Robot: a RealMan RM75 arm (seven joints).
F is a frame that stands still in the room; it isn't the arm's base.
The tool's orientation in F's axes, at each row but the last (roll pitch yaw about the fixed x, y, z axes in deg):
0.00 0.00 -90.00
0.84 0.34 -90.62
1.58 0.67 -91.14
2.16 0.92 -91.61
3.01 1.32 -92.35
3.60 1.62 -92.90
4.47 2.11 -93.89
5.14 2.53 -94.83
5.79 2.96 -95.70
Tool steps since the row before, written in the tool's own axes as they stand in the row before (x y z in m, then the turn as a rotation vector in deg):
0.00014 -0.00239 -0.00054 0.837 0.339 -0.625
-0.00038 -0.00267 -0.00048 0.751 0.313 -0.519
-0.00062 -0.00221 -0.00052 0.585 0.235 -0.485
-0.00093 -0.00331 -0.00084 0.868 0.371 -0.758
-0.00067 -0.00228 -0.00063 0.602 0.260 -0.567
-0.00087 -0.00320 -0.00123 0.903 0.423 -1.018
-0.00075 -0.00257 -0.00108 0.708 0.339 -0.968
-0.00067 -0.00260 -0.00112 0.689 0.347 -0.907
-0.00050 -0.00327 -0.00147 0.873 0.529 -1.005
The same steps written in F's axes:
-0.00239 -0.00014 -0.00054 0.339 -0.837 -0.625
-0.00266 0.00041 -0.00052 0.312 -0.751 -0.519
-0.00218 0.00067 -0.00057 0.237 -0.584 -0.485
-0.00325 0.00104 -0.00095 0.375 -0.867 -0.757
-0.00221 0.00078 -0.00073 0.265 -0.600 -0.566
-0.00307 0.00107 -0.00140 0.441 -0.898 -1.015
-0.00242 0.00096 -0.00125 0.367 -0.699 -0.964
-0.00242 0.00094 -0.00132 0.371 -0.683 -0.902
-0.00303 0.00090 -0.00176 0.543 -0.881 -0.990

